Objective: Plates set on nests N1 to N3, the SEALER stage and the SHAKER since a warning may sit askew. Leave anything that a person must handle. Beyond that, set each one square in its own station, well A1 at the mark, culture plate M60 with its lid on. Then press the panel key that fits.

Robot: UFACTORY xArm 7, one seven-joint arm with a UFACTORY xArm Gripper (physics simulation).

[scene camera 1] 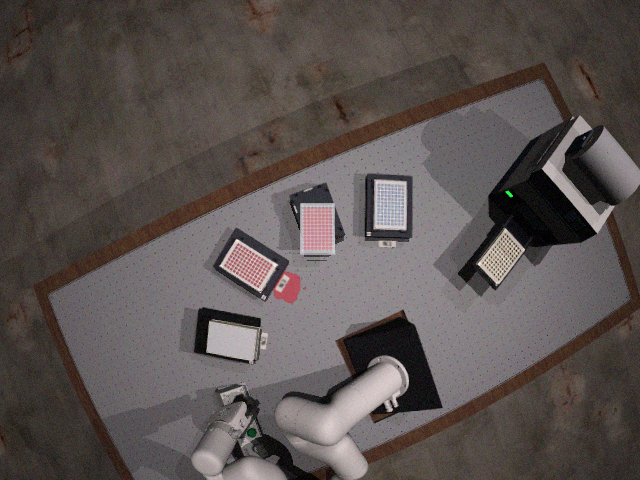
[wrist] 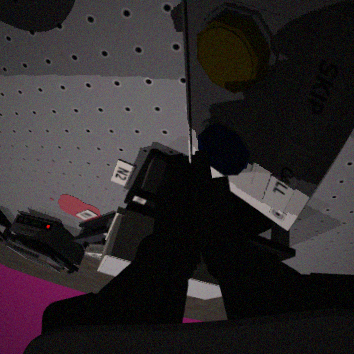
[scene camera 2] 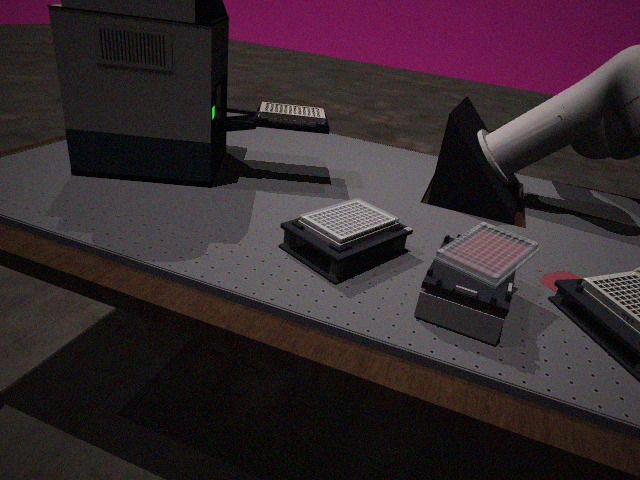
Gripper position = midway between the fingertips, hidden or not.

My gripper (scene camera 1: 242, 399) is shut and holds nothing. Also in view: a white plate (scene camera 1: 240, 341). Further things: a cream plate (scene camera 1: 501, 255), a black instrument (scene camera 2: 189, 103) and a button box (wrist: 262, 91).
My gripper shows as well in the wrist view (wrist: 194, 175). The wrist view misses the cream plate: it is out of frame. Scene camera 2 misses the white plate: it is out of frame.
